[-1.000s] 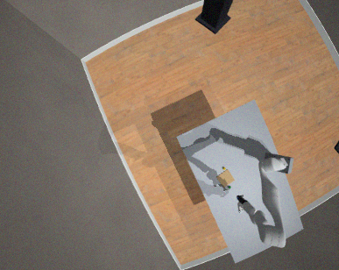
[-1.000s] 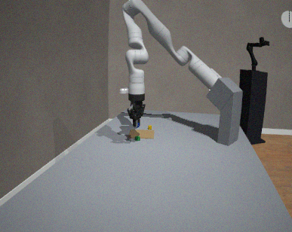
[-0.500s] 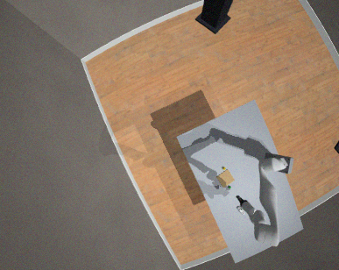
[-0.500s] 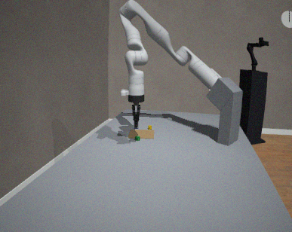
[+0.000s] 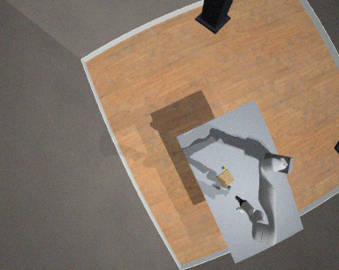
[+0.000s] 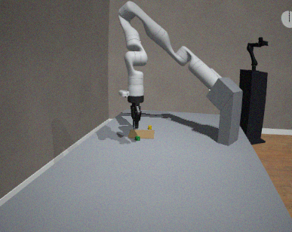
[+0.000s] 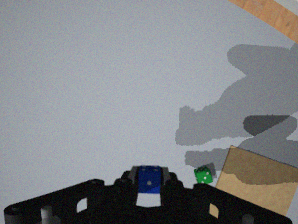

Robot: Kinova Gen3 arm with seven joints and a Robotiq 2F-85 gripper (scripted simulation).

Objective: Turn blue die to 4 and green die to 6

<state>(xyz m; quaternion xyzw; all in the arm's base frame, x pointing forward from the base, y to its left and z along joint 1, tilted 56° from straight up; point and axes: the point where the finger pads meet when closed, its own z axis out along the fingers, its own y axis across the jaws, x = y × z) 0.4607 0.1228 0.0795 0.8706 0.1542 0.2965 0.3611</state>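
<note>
Right now the green die is 10 cm below my hand, 8 cm to the right of it and 2 cm behind it. Also, from my hand: blue die: 1 cm below; tan mat: 17 cm to the right, 11 cm below, 6 cm behind; yellow die: 26 cm to the right, 12 cm behind, 10 cm below.
</note>
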